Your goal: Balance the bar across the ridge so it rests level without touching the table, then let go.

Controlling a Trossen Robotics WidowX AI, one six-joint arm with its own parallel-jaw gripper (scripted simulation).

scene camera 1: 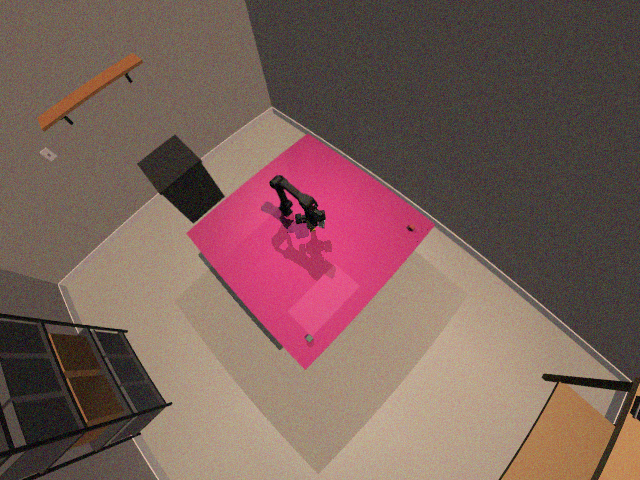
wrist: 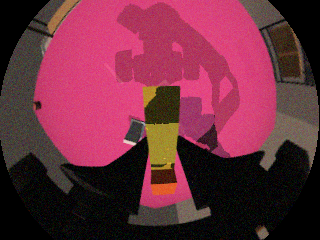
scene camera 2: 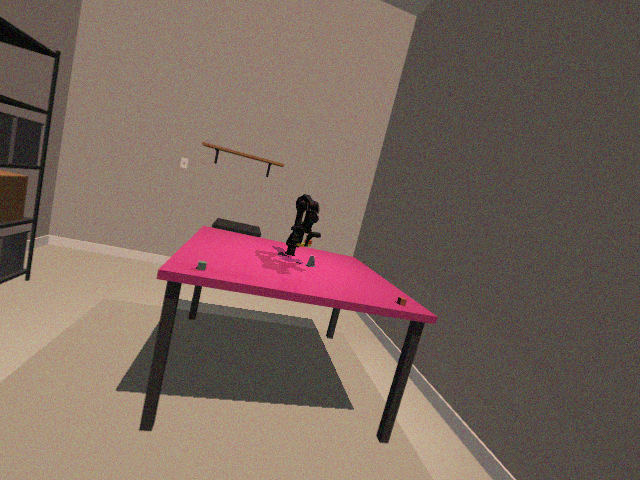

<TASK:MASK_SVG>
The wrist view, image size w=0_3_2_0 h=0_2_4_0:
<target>my gripper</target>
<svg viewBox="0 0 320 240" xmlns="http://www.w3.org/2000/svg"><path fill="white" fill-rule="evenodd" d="M311 167L308 151L296 147L291 140L283 141L277 148L275 163L267 172L259 164L265 152L224 159L179 135L176 152L196 211L209 207L211 215L159 227L128 224L129 215L139 213L149 155L147 136L105 167L61 164L61 172L73 184L68 195L45 175L48 169L32 153L8 171L33 219L55 240L253 240L249 233L260 224L265 225L269 235L288 215L303 191Z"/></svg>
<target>bar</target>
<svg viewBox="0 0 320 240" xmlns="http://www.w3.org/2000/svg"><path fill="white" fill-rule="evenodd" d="M143 87L149 161L151 161L152 195L173 195L177 185L175 161L177 139L179 139L180 85Z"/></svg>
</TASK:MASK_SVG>
